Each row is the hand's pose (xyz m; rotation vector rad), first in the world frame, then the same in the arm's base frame.
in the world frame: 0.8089 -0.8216 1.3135 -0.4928 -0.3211 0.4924
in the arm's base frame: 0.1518 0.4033 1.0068 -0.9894 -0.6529 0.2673
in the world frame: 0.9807 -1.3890 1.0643 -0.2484 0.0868 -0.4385
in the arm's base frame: 0.2729 -0.2263 1.0568 -0.4895 -0.4524 -0.6651
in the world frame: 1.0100 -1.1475 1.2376 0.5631 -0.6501 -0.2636
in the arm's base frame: 0.2825 0.0604 1.1400 0.2177 -1.1862 -0.1534
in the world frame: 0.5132 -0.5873 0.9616 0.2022 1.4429 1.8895
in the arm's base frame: 0.0975 0.5056 0.5041 -0.2859 1.3525 1.3887
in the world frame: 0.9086 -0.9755 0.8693 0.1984 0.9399 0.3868
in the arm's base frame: 0.3903 0.0860 0.7360 -0.1496 0.4994 0.0977
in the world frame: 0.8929 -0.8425 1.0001 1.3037 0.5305 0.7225
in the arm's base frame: 0.3528 0.2595 0.7957 0.7840 0.1503 0.7334
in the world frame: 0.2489 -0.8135 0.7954 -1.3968 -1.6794 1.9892
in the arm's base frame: -0.1170 0.2514 0.3092 2.0048 1.2066 -1.8591
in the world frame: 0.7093 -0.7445 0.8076 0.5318 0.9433 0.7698
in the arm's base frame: 0.2969 0.2890 0.5193 0.0891 0.5621 0.5269
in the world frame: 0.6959 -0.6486 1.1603 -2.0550 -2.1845 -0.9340
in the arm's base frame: 0.1588 0.5123 0.7739 1.6072 1.7541 0.8288
